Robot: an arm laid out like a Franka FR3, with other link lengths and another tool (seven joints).
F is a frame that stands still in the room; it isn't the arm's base.
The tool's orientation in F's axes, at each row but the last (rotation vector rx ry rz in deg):
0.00 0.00 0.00
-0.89 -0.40 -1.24
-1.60 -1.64 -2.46
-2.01 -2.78 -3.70
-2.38 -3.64 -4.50
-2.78 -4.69 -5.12
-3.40 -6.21 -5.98
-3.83 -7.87 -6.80
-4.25 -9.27 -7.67
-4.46 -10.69 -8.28
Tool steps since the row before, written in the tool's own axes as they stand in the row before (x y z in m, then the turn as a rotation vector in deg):
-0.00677 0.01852 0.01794 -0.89 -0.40 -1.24
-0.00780 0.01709 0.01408 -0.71 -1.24 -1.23
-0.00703 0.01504 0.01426 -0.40 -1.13 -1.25
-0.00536 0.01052 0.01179 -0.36 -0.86 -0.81
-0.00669 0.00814 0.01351 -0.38 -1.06 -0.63
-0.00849 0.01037 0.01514 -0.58 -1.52 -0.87
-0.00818 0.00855 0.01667 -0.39 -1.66 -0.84
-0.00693 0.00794 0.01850 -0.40 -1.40 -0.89
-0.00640 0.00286 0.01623 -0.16 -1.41 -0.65
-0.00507 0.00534 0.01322 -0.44 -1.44 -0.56
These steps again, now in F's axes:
-0.00677 0.01852 0.01794 -0.89 -0.40 -1.24
-0.00752 0.01747 0.01376 -0.73 -1.24 -1.22
-0.00677 0.01573 0.01363 -0.41 -1.15 -1.23
-0.00521 0.01126 0.01115 -0.38 -0.86 -0.80
-0.00684 0.00922 0.01272 -0.42 -1.05 -0.61
-0.00869 0.01184 0.01390 -0.65 -1.51 -0.85
-0.00892 0.01039 0.01518 -0.48 -1.66 -0.79
-0.00830 0.01003 0.01685 -0.45 -1.41 -0.85
-0.00839 0.00501 0.01474 -0.25 -1.43 -0.58
-0.00649 0.00715 0.01165 -0.54 -1.41 -0.54

